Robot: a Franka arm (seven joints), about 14 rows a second.
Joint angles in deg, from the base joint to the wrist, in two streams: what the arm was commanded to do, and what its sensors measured. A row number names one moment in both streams.
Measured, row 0: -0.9, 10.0, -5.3, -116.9, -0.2, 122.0, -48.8
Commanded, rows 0 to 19: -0.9, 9.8, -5.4, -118.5, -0.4, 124.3, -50.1; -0.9, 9.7, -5.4, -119.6, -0.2, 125.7, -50.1; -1.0, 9.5, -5.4, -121.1, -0.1, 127.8, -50.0; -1.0, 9.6, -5.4, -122.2, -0.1, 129.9, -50.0; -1.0, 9.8, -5.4, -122.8, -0.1, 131.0, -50.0; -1.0, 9.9, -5.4, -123.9, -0.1, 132.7, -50.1; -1.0, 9.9, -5.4, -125.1, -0.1, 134.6, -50.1; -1.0, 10.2, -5.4, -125.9, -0.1, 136.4, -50.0; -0.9, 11.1, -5.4, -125.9, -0.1, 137.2, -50.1; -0.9, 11.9, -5.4, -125.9, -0.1, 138.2, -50.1; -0.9, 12.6, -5.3, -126.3, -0.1, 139.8, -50.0; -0.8, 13.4, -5.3, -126.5, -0.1, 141.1, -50.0; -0.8, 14.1, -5.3, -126.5, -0.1, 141.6, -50.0; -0.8, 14.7, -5.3, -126.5, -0.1, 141.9, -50.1; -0.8, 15.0, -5.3, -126.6, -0.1, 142.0, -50.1; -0.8, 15.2, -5.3, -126.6, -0.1, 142.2, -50.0; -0.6, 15.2, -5.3, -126.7, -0.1, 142.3, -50.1; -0.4, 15.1, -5.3, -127.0, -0.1, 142.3, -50.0; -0.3, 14.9, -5.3, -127.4, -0.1, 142.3, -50.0; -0.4, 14.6, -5.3, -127.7, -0.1, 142.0, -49.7
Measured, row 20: -0.5, 15.6, -5.2, -126.4, -0.2, 141.1, -49.1
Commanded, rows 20 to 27: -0.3, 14.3, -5.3, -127.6, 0.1, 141.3, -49.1; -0.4, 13.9, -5.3, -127.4, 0.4, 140.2, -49.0; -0.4, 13.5, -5.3, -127.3, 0.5, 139.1, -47.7; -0.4, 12.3, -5.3, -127.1, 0.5, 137.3, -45.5; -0.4, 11.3, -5.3, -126.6, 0.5, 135.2, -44.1; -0.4, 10.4, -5.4, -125.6, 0.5, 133.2, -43.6; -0.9, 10.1, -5.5, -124.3, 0.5, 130.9, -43.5; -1.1, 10.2, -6.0, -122.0, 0.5, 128.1, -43.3
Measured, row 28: -0.6, 12.0, -5.4, -124.8, -0.1, 133.0, -44.1
